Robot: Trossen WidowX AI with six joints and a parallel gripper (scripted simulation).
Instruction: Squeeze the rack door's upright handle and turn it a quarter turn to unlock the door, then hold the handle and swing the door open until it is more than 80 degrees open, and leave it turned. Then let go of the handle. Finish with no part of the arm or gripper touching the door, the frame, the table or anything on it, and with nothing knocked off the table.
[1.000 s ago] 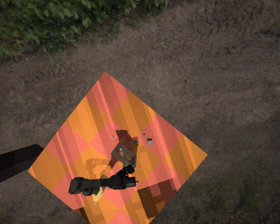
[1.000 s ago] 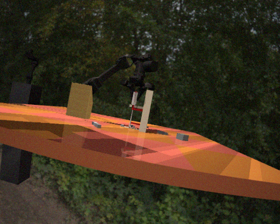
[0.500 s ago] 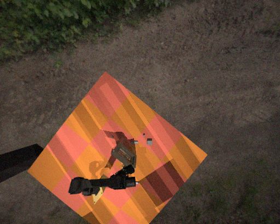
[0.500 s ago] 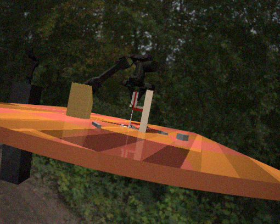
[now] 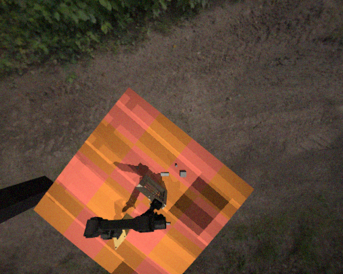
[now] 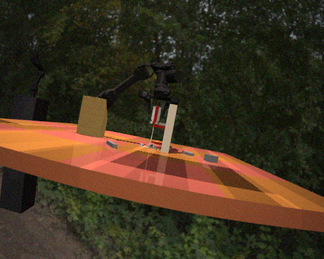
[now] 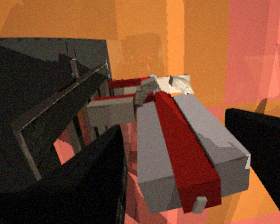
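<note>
The door handle lies 1 cm to the left of my gripper tip and 3 cm below it.
</note>
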